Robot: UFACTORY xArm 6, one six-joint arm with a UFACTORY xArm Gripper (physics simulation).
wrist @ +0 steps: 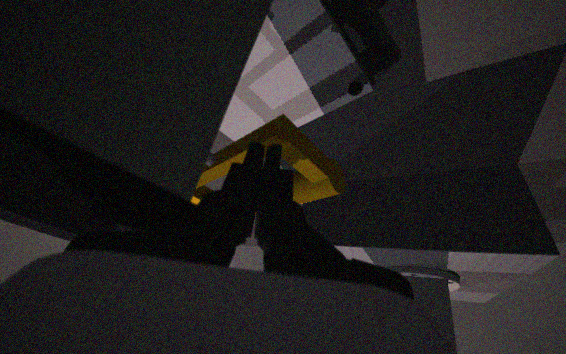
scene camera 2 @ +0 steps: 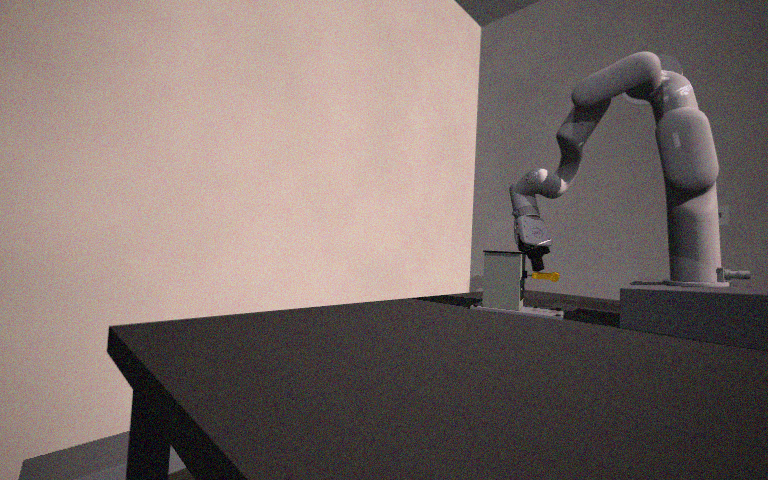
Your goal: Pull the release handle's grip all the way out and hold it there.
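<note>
The release handle's yellow grip [scene camera 2: 545, 276] [wrist: 312, 171] is a rectangular loop, standing out from the side of a pale grey-green box [scene camera 2: 502, 283] on a short dark stem. My gripper [scene camera 2: 538, 269] [wrist: 264, 166] is shut with nothing between its fingers. In the scene view its dark fingers point down at the grip, close to the box's side, with the tips right at the grip's upper edge. In the wrist view the fingertips overlap the loop and hide part of its opening and near bar. Whether they touch the grip cannot be told.
The box stands on a light base plate [scene camera 2: 546, 312] [wrist: 272, 75]. The dark table [scene camera 2: 396, 384] stretches toward the scene camera. My arm's pedestal [scene camera 2: 690, 311] stands to the right of the box. A large pale wall panel [scene camera 2: 254, 158] rises at the left. The wrist view is very dark.
</note>
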